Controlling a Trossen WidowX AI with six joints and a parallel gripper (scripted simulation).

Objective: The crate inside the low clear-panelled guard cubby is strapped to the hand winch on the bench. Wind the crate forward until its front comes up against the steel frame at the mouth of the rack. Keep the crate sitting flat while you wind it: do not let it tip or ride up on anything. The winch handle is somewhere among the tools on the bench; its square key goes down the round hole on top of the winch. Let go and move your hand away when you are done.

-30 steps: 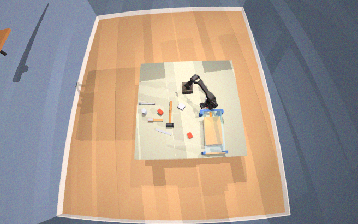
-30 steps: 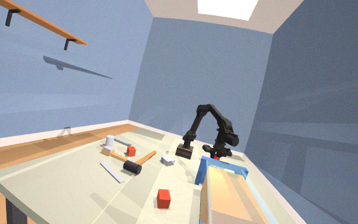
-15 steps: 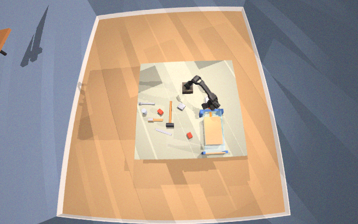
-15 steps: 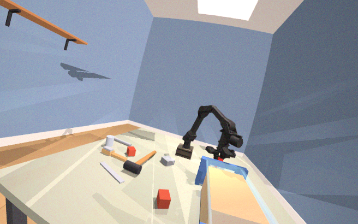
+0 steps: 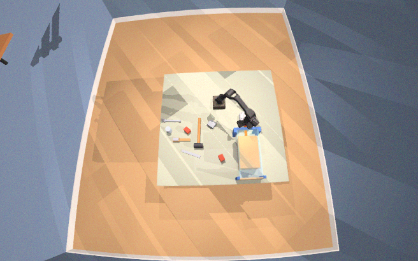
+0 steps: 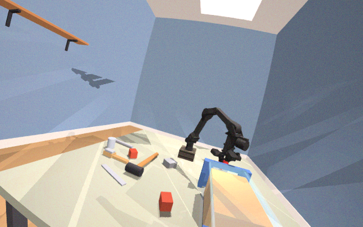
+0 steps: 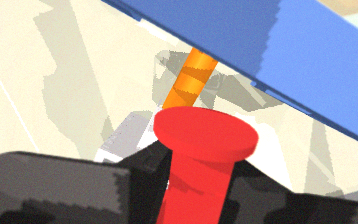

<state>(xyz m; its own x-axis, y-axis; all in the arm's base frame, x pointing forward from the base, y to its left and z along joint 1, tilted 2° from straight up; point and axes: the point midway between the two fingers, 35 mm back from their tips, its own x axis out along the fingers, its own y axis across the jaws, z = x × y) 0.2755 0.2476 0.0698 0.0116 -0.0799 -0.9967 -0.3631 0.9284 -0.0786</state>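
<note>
Now: the crank arm 4 cm behind my gripper tip and 1 cm below it. From my gripper tip the other things lie so: blue steel frame: 6 cm ahead, 1 cm to the left, 1 cm below; then white hand winch: 12 cm behind, 8 cm below; then red knob: 2 cm above.
</note>
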